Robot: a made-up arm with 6 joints. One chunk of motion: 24 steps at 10 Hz.
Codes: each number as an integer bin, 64 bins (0 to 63) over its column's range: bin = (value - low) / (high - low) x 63, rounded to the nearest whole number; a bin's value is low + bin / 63 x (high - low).
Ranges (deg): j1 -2..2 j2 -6..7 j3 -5..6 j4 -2..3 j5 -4..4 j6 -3..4
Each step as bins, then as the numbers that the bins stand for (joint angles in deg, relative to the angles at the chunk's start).
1 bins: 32 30 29 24 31 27
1 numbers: 0.03 0.19 0.06 -0.10 -0.06 0.00
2 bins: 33 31 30 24 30 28
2 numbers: 0.10 0.40 0.24 -0.10 -0.19 0.11
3 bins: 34 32 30 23 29 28
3 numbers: 0.16 0.60 0.24 -0.17 -0.32 0.11
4 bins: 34 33 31 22 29 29
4 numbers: 0.16 0.81 0.41 -0.25 -0.32 0.22
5 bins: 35 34 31 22 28 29
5 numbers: 0.22 1.02 0.41 -0.25 -0.44 0.22
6 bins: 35 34 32 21 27 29
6 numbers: 0.22 1.02 0.59 -0.33 -0.57 0.22
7 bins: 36 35 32 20 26 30
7 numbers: 0.29 1.22 0.59 -0.41 -0.70 0.33
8 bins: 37 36 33 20 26 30
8 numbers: 0.35 1.43 0.76 -0.41 -0.70 0.33
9 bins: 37 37 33 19 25 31
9 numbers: 0.35 1.63 0.76 -0.49 -0.83 0.44
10 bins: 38 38 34 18 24 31
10 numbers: 0.41 1.84 0.94 -0.57 -0.95 0.44
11 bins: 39 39 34 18 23 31
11 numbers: 0.48 2.05 0.94 -0.57 -1.08 0.44
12 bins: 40 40 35 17 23 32
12 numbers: 0.54 2.25 1.11 -0.65 -1.08 0.56
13 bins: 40 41 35 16 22 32
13 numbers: 0.54 2.46 1.11 -0.73 -1.21 0.56
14 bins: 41 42 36 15 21 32
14 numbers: 0.60 2.67 1.29 -0.81 -1.33 0.56
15 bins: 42 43 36 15 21 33
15 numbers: 0.67 2.87 1.29 -0.81 -1.33 0.67
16 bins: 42 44 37 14 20 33
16 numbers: 0.67 3.08 1.46 -0.89 -1.46 0.67
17 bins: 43 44 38 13 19 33
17 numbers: 0.73 3.08 1.63 -0.97 -1.59 0.67
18 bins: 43 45 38 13 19 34
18 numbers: 0.73 3.29 1.63 -0.97 -1.59 0.78
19 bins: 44 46 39 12 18 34
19 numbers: 0.79 3.49 1.81 -1.05 -1.71 0.78
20 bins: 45 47 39 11 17 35
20 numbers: 0.86 3.70 1.81 -1.13 -1.84 0.89
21 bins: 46 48 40 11 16 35
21 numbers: 0.92 3.90 1.98 -1.13 -1.97 0.89
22 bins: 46 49 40 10 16 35
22 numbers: 0.92 4.11 1.98 -1.21 -1.97 0.89
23 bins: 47 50 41 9 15 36
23 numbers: 0.98 4.32 2.16 -1.29 -2.10 1.00
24 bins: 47 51 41 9 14 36
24 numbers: 0.98 4.52 2.16 -1.29 -2.22 1.00
